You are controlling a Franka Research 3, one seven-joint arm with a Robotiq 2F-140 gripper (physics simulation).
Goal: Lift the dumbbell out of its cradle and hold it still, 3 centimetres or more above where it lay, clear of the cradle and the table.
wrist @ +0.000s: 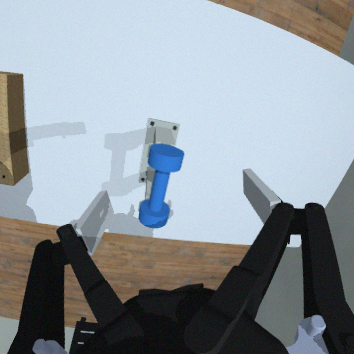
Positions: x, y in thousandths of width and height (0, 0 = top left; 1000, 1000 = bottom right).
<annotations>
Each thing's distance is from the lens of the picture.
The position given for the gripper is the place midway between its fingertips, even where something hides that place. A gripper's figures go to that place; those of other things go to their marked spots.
gripper (493, 541): 20 cm
blue dumbbell (434, 600): 49 cm
</annotations>
